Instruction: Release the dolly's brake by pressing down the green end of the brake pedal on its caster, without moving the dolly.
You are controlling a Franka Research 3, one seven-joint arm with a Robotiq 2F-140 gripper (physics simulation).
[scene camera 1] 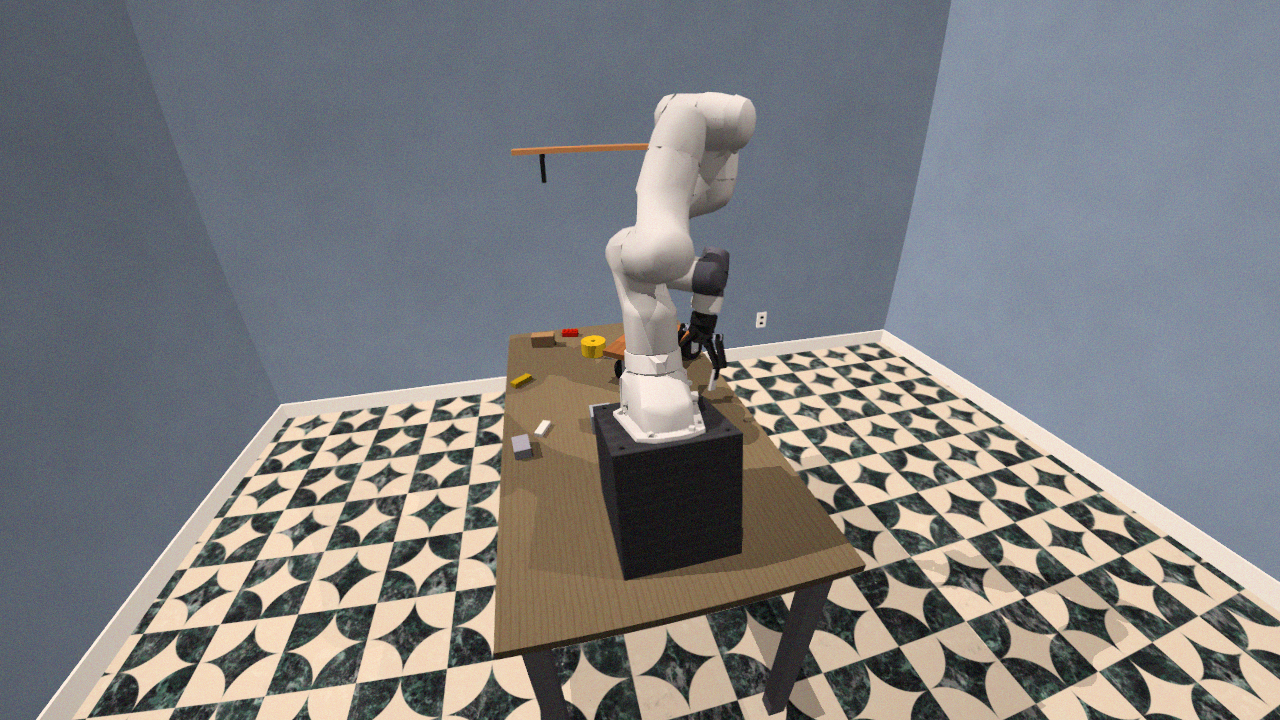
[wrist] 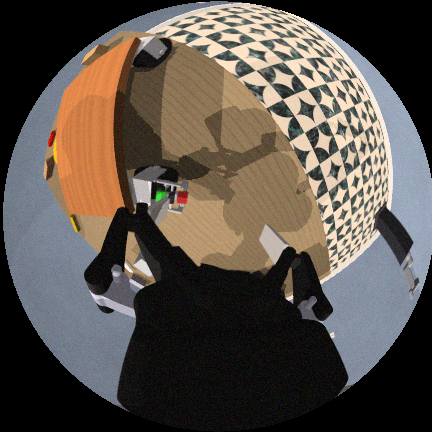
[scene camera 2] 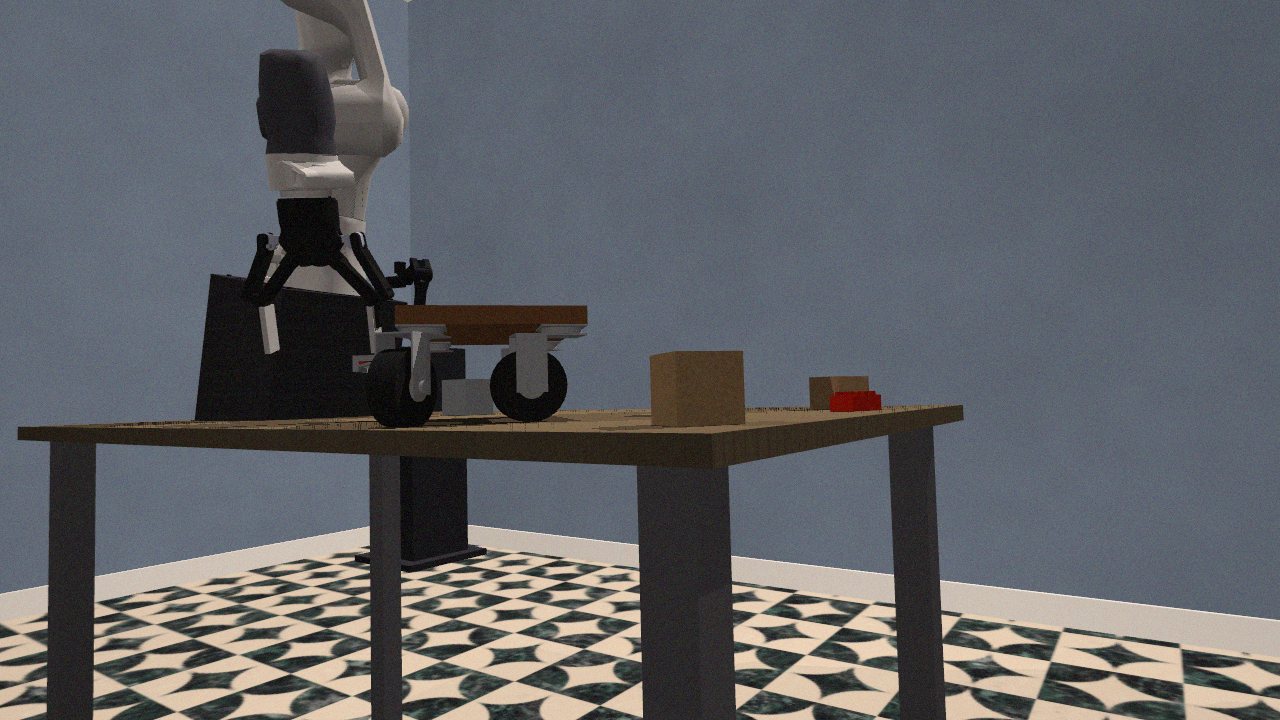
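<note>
The dolly [scene camera 1: 615, 347] [scene camera 2: 492, 315] [wrist: 90, 135] stands on its casters, its deck orange-brown. The near caster's wheel [scene camera 2: 401, 386] is black. In the wrist view, its brake pedal has a green end [wrist: 160, 196] towards the deck and a red end [wrist: 182, 197] facing away. My gripper [scene camera 1: 705, 380] [scene camera 2: 322, 330] [wrist: 216, 220] is open and empty, pointing down. One fingertip is over the caster beside the deck edge and overlaps the pedal beside the green end in the wrist view; contact and pedal tilt are unclear. The other fingertip hangs out to the side, over the table.
On the table [scene camera 1: 572, 573] [scene camera 2: 537, 438] are a yellow cylinder [scene camera 1: 592, 346], a red brick [scene camera 1: 570, 333] [scene camera 2: 855, 401], brown blocks [scene camera 1: 542, 339] [scene camera 2: 698, 387], a yellow bar [scene camera 1: 521, 380], a white piece [scene camera 1: 542, 428] and a grey block [scene camera 1: 520, 446]. The deck edge is close beside the fingers.
</note>
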